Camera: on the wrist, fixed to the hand. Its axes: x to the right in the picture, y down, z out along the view.
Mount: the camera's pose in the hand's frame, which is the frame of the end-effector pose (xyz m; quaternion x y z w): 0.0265 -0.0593 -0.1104 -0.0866 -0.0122 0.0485 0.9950
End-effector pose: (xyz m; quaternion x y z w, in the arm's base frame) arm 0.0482 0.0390 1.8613 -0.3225 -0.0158 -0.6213 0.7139
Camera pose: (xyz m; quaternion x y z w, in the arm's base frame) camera -0.0407 -0.0384 1.8113 -0.3911 0.0450 -0.5810 0.7124
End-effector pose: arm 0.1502 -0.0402 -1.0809 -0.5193 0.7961 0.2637 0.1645
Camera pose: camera 0.1949 -0.1441 -1.0208 -0.4891 0.7924 0.3456 0.1156
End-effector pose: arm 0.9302 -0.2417 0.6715 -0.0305 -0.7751 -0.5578 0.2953
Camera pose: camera 0.9328 -0.3689 0.6568 -0.1003 -0.7250 -0.6074 0.3088
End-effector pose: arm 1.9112 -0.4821 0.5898 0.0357 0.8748 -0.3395 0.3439
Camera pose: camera 1.8097 -0.4638 0.6658 0.0440 0.8939 -0.2458 0.3724
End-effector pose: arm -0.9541 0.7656 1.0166 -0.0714 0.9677 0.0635 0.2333
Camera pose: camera -1.0163 0.6873 1.0966 -0.0435 0.9580 0.1592 0.2347
